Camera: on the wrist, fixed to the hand. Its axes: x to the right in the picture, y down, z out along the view.
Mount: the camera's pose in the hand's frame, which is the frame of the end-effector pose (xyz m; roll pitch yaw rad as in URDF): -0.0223 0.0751 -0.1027 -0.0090 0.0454 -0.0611
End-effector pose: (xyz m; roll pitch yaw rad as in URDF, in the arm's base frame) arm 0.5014 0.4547 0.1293 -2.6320 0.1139 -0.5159
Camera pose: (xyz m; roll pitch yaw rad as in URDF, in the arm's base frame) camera 0.4303 0.3621 0.1845 -2.6371 0.0444 -0.4848
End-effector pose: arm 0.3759 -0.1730 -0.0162 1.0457 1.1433 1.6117
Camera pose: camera 0.2494 -0.1751 0.0097 1.0614 1.2188 1.6369
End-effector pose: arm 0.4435 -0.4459 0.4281 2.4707 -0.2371 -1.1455
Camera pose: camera 0.4268 -0.3969 0.5464 2.4448 -0.2340 -1.0673
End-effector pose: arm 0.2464 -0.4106 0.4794 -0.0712 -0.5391 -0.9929
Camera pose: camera 0.3228 -0.4040 0.3755 -0.0427 -0.4970 -1.0659
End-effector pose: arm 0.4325 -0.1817 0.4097 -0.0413 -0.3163 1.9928
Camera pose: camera 0.3631 -0.2000 0.3023 -0.0299 -0.2728 1.9275
